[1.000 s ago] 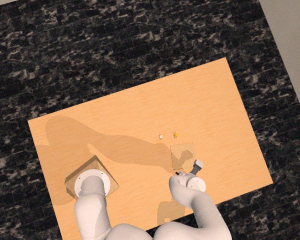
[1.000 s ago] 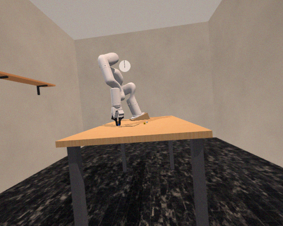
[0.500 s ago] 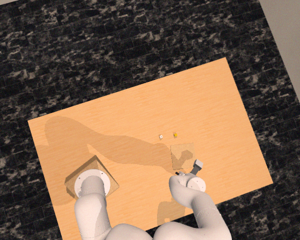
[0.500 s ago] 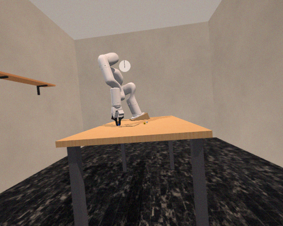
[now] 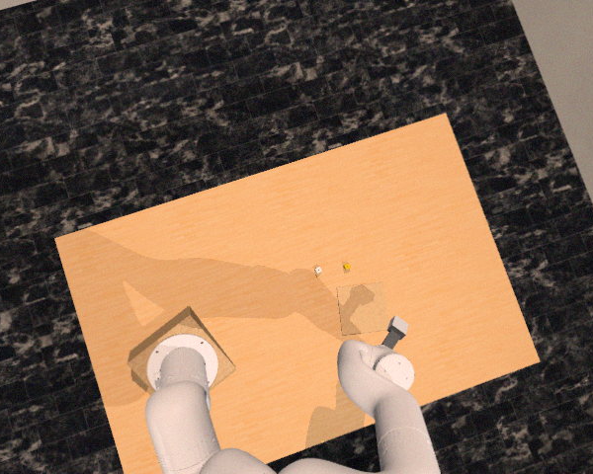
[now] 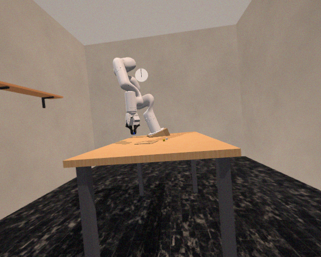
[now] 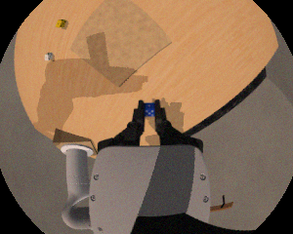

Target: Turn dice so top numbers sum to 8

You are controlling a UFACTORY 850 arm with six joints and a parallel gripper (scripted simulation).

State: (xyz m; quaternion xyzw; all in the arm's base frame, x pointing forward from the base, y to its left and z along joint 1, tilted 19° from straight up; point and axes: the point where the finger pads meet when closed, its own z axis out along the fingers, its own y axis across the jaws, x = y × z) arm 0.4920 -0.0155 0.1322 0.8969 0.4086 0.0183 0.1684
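My gripper is now 30 mm short of the tan mat, 110 mm to the right of it and 90 mm above it. Also, from my hand: white die: 80 mm behind, 250 mm to the left, 80 mm below; then blue die: 10 mm below; then yellow die: 10 mm ahead, 240 mm to the left, 80 mm below.
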